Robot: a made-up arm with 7 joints. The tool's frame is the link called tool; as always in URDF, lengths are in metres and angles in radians.
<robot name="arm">
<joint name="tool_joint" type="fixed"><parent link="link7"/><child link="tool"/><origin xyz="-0.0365 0.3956 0.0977" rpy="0 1.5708 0"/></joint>
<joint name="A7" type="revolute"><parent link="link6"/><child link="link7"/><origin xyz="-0.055 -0.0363 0.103" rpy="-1.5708 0 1.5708"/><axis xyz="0 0 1"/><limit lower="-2.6" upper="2.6" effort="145" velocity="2.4"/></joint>
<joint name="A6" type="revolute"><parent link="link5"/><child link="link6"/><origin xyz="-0.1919 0.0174 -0.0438" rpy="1.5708 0 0"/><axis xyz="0 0 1"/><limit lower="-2.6" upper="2.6" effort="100" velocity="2.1"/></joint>
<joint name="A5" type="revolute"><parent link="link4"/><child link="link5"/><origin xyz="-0.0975 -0.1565 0.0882" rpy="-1.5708 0 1.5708"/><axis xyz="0 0 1"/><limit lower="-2.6" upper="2.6" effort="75" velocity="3"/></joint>
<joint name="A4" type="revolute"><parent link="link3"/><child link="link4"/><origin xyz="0.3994 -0.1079 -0.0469" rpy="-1.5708 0 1.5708"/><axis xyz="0 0 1"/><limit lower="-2.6" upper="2.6" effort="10" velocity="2.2"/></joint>
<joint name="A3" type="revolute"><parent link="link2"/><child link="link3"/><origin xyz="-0.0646 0.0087 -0.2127" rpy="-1.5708 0 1.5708"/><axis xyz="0 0 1"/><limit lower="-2.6" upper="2.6" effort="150" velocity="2.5"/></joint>
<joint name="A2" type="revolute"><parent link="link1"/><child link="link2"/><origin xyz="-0.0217 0.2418 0.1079" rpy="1.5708 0 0"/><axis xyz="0 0 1"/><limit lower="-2.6" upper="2.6" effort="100" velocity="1.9"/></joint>
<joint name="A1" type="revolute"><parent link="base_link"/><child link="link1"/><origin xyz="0 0 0.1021" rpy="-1.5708 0 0"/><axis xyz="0 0 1"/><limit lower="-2.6" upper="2.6" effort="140" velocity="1"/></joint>
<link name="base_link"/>
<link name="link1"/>
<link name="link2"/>
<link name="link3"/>
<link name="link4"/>
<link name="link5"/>
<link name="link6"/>
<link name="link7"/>
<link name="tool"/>
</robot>
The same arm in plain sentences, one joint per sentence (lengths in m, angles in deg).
The arm has seven revolute joints in a row. What follows holds with every joint at zero, and every direction is one of the base frame's. Joint 1 sits 0.1021 m along +z from the base frame's origin and turns about +y, from -148.97 to 148.97 deg. Joint 2 sits 0.0217 m along -x and 0.1079 m along +y and 0.2418 m along -z from joint 1 and turns about +z, from -148.97 to 148.97 deg. Joint 3 sits 0.0646 m along -x and 0.0087 m along +y and 0.2127 m along -z from joint 2 and turns about -x, from -148.97 to 148.97 deg. Joint 4 sits 0.0469 m along +x and 0.3994 m along +y and 0.1079 m along +z from joint 3 and turns about -y, from -148.97 to 148.97 deg. Joint 5 sits 0.1565 m along -x and 0.0882 m along -y and 0.0975 m along +z from joint 4 and turns about +z, from -148.97 to 148.97 deg. Joint 6 sits 0.1919 m along -x and 0.0174 m along +y and 0.0438 m along -z from joint 5 and turns about -y, from -148.97 to 148.97 deg. Joint 7 sits 0.0550 m along -x and 0.1030 m along -y and 0.0363 m along -z from joint 6 and turns about -x, from -148.97 to 148.97 deg. The tool frame, which is the frame that the pose is given for, sits 0.0977 m along -x and 0.3956 m along +y and 0.0365 m along -z from joint 7; its axes are the base frame's turned by roll 0.00, pitch 0.00 and yaw 0.00 deg (as in URDF: about the fixed x, then y, then z).
